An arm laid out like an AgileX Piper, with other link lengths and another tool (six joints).
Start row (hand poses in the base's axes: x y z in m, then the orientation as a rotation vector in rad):
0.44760, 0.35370, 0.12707, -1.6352, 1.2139, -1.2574
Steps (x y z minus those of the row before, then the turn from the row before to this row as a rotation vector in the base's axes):
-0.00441, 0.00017, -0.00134, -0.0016, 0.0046, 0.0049
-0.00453, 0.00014, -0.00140, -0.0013, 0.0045, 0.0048
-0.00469, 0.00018, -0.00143, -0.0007, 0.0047, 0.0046
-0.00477, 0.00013, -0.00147, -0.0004, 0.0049, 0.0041
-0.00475, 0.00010, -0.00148, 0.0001, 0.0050, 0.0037
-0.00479, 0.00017, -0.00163, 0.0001, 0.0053, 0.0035
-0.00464, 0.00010, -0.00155, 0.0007, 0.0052, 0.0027
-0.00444, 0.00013, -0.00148, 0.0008, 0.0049, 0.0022
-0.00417, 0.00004, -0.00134, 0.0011, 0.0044, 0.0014
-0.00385, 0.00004, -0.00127, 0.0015, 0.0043, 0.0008
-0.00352, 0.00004, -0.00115, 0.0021, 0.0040, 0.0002
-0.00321, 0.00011, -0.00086, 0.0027, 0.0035, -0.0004
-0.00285, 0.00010, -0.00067, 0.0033, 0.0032, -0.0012
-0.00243, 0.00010, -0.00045, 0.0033, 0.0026, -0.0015
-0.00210, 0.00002, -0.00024, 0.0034, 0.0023, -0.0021
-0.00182, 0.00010, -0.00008, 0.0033, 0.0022, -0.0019
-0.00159, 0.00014, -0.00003, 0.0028, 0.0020, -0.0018
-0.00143, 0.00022, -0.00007, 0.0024, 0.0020, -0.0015
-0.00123, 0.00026, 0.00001, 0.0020, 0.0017, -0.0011
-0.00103, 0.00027, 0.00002, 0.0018, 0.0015, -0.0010
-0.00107, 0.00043, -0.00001, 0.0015, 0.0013, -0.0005
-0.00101, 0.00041, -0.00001, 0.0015, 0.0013, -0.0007
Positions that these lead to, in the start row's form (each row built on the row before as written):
0.44319, 0.35387, 0.12573, -1.6421, 1.2113, -1.2525
0.43866, 0.35401, 0.12433, -1.6487, 1.2088, -1.2475
0.43397, 0.35419, 0.12290, -1.6549, 1.2069, -1.2420
0.42920, 0.35432, 0.12143, -1.6608, 1.2057, -1.2364
0.42445, 0.35442, 0.11995, -1.6663, 1.2052, -1.2306
0.41966, 0.35459, 0.11832, -1.6719, 1.2050, -1.2247
0.41502, 0.35469, 0.11677, -1.6767, 1.2058, -1.2189
0.41058, 0.35482, 0.11529, -1.6809, 1.2069, -1.2135
0.40641, 0.35486, 0.11395, -1.6842, 1.2086, -1.2087
0.40256, 0.35490, 0.11268, -1.6868, 1.2110, -1.2040
0.39904, 0.35494, 0.11153, -1.6885, 1.2141, -1.1994
0.39583, 0.35505, 0.11067, -1.6891, 1.2177, -1.1950
0.39298, 0.35515, 0.11000, -1.6887, 1.2221, -1.1908
0.39055, 0.35525, 0.10955, -1.6877, 1.2265, -1.1872
0.38845, 0.35527, 0.10931, -1.6861, 1.2313, -1.1841
0.38663, 0.35537, 0.10923, -1.6846, 1.2358, -1.1810
0.38504, 0.35551, 0.10920, -1.6833, 1.2399, -1.1784
0.38361, 0.35573, 0.10913, -1.6825, 1.2435, -1.1759
0.38238, 0.35599, 0.10914, -1.6819, 1.2464, -1.1737
0.38135, 0.35626, 0.10916, -1.6813, 1.2490, -1.1718
0.38028, 0.35669, 0.10915, -1.6810, 1.2509, -1.1700
0.37927, 0.35710, 0.10914, -1.6806, 1.2530, -1.1683

